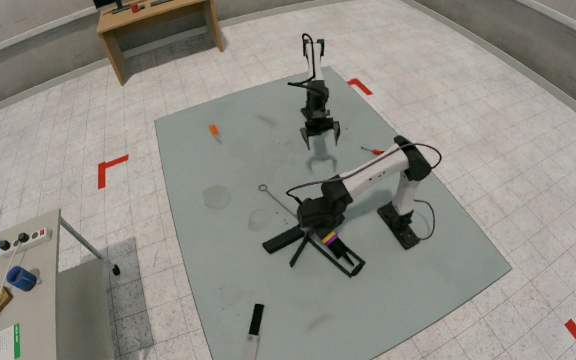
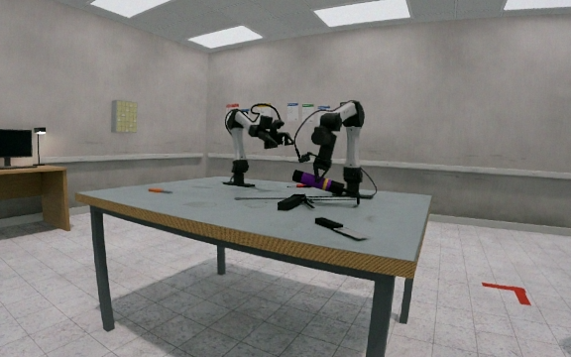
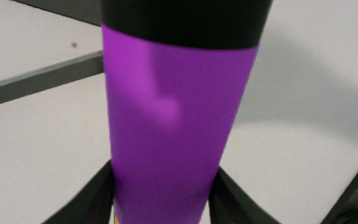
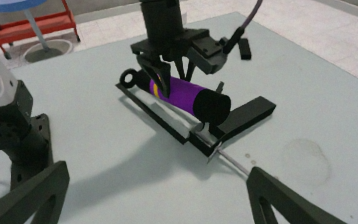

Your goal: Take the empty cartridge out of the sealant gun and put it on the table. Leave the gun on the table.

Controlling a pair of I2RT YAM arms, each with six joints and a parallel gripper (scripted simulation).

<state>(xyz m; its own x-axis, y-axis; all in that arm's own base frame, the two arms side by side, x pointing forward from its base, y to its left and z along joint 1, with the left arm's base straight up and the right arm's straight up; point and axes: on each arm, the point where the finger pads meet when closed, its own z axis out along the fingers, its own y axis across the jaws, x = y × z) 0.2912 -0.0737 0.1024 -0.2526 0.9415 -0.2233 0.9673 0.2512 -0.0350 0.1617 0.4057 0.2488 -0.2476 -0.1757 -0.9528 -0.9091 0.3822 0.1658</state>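
Note:
Right now my left hand is 40 mm short of the sealant gun, 80 mm to the left of it and 80 mm above it. Also, from my left hand: black screwdriver: 430 mm behind, 280 mm to the right, 90 mm below; purple cartridge: 10 mm behind, 20 mm to the left, 20 mm below; black-handled blade tool: 350 mm ahead, 210 mm to the left, 90 mm below.

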